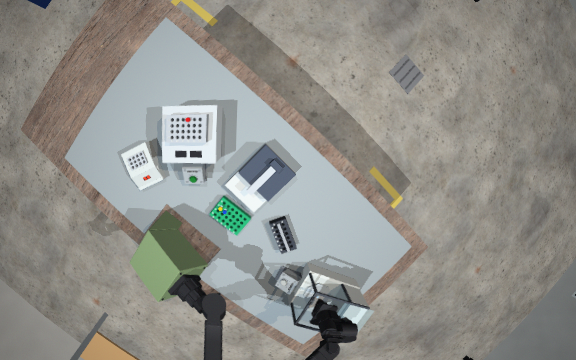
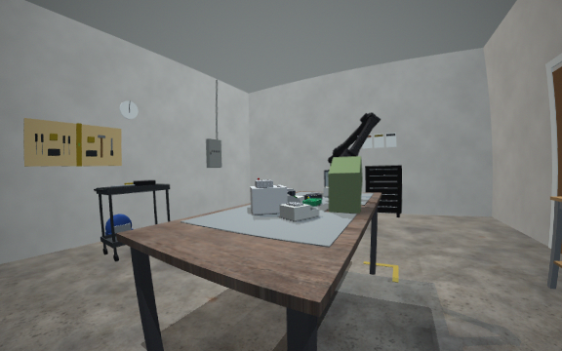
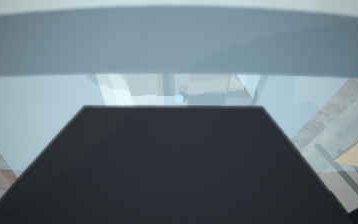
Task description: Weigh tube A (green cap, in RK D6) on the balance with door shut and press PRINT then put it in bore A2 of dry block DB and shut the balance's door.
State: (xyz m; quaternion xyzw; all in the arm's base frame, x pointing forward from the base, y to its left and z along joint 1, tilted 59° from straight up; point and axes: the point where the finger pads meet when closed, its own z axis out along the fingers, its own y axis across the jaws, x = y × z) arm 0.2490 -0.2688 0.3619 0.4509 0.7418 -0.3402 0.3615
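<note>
Right now the green-capped tube is 2 cm below my hand. Also, from my hand: sliding door 3 cm ahead, 8 cm to the right, 8 cm above; white print key 5 cm behind, 14 cm to the left, 6 cm below; balance pan 5 cm below.
</note>
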